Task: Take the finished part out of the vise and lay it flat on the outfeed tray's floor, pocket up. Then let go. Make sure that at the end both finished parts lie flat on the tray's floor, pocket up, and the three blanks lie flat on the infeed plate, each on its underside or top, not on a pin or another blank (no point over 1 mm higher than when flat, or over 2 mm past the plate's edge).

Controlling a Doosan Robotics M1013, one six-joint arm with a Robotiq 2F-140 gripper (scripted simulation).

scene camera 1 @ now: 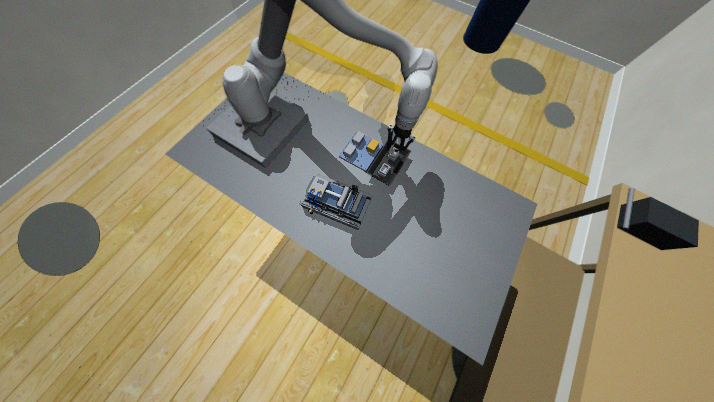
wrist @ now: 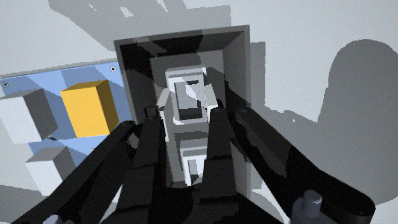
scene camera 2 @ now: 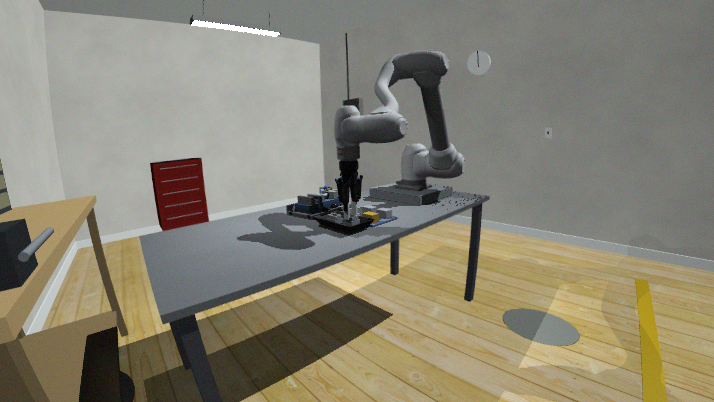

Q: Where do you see a grey block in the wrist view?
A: At 49,167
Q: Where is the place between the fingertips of my gripper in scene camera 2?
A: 350,218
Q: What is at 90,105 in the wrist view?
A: A brass block.
